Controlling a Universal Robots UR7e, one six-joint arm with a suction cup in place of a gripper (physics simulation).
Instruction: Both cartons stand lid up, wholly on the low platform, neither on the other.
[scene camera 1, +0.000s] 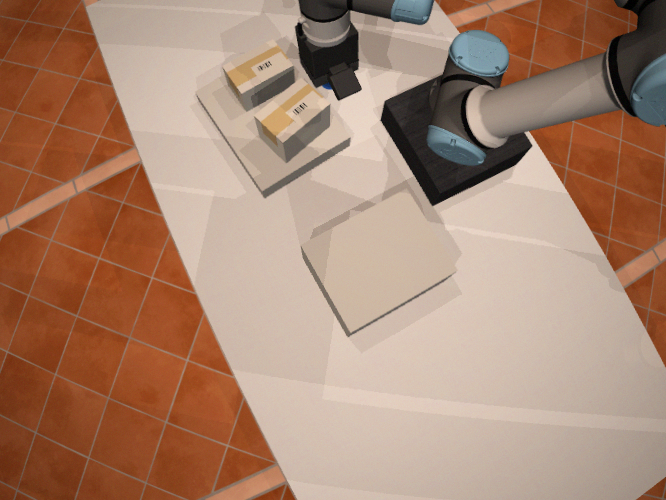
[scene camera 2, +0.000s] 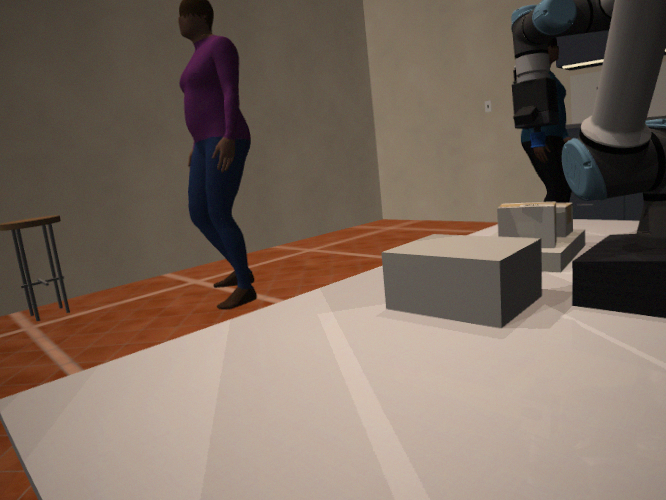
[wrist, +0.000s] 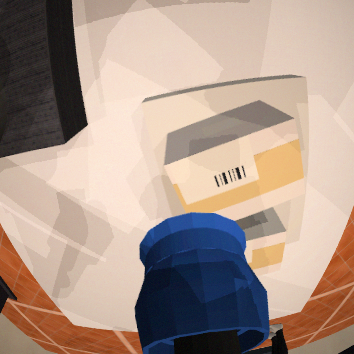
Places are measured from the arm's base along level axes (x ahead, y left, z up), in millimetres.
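Pixels of known places: hand, tool point: (scene camera 2: 538, 146) (wrist: 193, 254).
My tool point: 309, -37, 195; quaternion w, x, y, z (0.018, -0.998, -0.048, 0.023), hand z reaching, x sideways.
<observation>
Behind a point stands the place of what it marks, as x, y, z.
Two cartons with tan tape and a barcode label on top stand lid up, apart, on the low platform (scene camera 1: 268, 172) {464, -15, -55} (scene camera 2: 549, 262) {283, -25, -79} (wrist: 175, 111) {305, -43, -55}. The front carton (scene camera 1: 293, 121) {381, -60, 50} (scene camera 2: 526, 223) {354, -48, 8} (wrist: 231, 172) {359, -80, 50} is nearer the tall block. The back carton (scene camera 1: 259, 75) {409, -214, 28} (scene camera 2: 564, 220) {331, -212, -9} (wrist: 268, 250) {444, -221, 27} stands behind it and is partly hidden in scene camera 2 and by the cup in the wrist view. My gripper (scene camera 1: 327, 86) (scene camera 2: 537, 139) (wrist: 192, 230), a blue suction cup, hangs high above the table with nothing on it. It is open.
A taller pale block (scene camera 1: 381, 263) {323, 281, 17} (scene camera 2: 443, 285) {294, 366, -37} stands on the table in front of the low platform. The black base block (scene camera 1: 424, 166) {143, 110, -15} (scene camera 2: 618, 285) {55, 172, -54} (wrist: 67, 75) {152, 15, -60} stands beside them, under the arm. Two people stand in the room beyond the table.
</observation>
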